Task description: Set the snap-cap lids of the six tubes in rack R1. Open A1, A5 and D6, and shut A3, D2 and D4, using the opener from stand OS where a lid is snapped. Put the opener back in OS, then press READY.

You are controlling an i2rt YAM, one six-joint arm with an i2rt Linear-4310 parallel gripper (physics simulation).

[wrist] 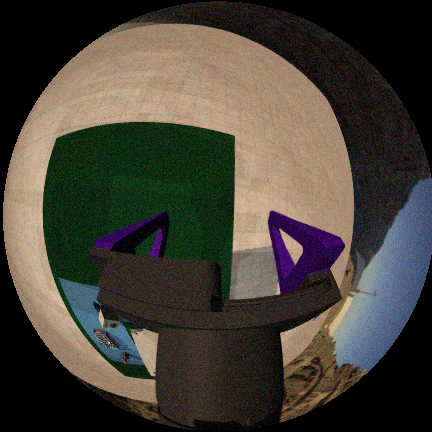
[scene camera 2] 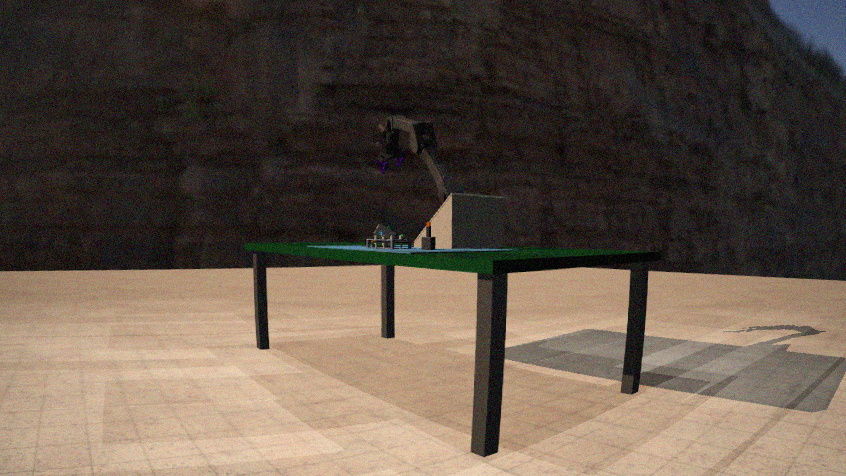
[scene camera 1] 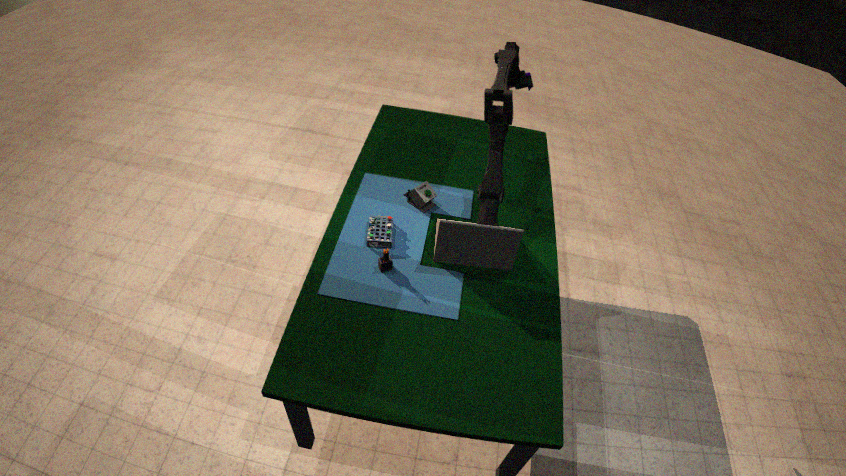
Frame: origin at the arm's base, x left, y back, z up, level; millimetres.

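Where they show: gripper, fingertip midpoint: (wrist: pixel 218 216) (scene camera 2: pixel 390 169) (scene camera 1: pixel 517 91); arm's base at its link origin: (scene camera 2: pixel 467 215) (scene camera 1: pixel 486 224).
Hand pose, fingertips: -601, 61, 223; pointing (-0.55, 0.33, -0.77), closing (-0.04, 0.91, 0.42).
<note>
Each offset is from my fingertips to the top centre of the thing, as dx, dy, dz. Level surfaces: height alone.
The rack R1 @(+614, -423, -283) (scene camera 1: pixel 379 232) (wrist: pixel 106 339) stands on the blue mat, with small red, green and white lids on it, too small to tell which are open. The opener @(+767, -372, -256) (scene camera 1: pixel 385 252) (scene camera 2: pixel 428 226) with its orange top stands upright in the dark stand OS @(+767, -372, -301) (scene camera 1: pixel 385 264) (scene camera 2: pixel 428 243), beside the rack. A grey tilted box with a green round button @(+423, -286, -267) (scene camera 1: pixel 427 193) (wrist: pixel 113 325), which looks like the READY button, stands on the mat near the arm's side. My gripper (wrist: pixel 218 216) is open, its purple fingers wide apart with nothing between them. It hangs high over the table's far end, away from the rack.
The blue mat @(dz -341) (scene camera 1: pixel 390 296) lies on the green table @(dz -344) (scene camera 1: pixel 414 367). A large pale wedge-shaped block (scene camera 1: pixel 478 245) (scene camera 2: pixel 476 221) stands beside the arm's base. In the wrist view the table's edge runs between the fingers, with floor beyond it.
</note>
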